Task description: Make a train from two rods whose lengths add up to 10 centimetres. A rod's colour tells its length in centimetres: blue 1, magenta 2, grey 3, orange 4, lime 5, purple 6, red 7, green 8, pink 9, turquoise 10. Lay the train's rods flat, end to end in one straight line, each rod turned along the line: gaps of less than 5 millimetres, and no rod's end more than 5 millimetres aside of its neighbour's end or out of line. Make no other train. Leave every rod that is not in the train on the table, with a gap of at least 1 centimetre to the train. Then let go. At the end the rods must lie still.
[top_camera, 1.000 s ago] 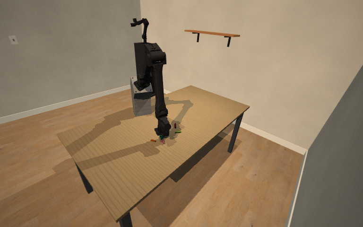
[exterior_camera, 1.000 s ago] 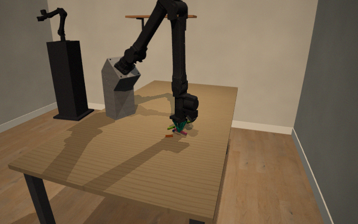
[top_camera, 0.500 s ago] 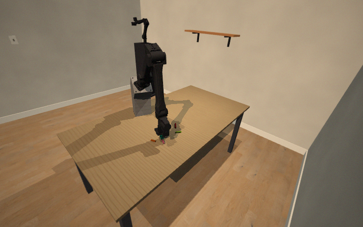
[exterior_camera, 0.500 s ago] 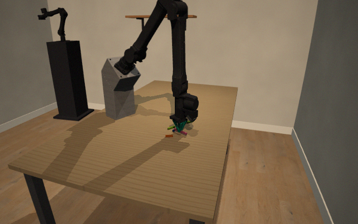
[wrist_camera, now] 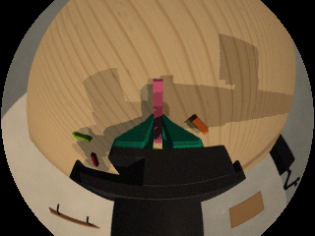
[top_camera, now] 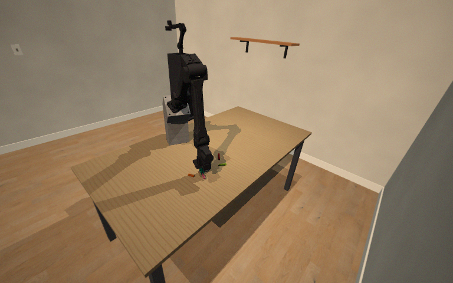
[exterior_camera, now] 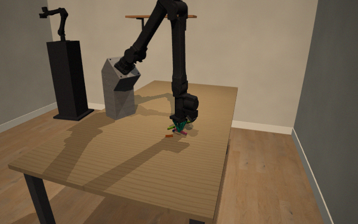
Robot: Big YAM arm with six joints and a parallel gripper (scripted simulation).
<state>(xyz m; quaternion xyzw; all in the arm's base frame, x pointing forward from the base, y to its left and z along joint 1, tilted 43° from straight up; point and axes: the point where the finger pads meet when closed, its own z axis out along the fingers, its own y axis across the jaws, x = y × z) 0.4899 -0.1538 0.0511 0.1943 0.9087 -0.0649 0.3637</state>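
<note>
Now: the pink rod right at my hand. Also, from my hand: orange rod: 50 mm to the right, 50 mm behind, 20 mm below; blue rod: 40 mm behind, 20 mm to the left, 20 mm below; red rod: 230 mm to the left, 40 mm behind, 20 mm below.
</note>
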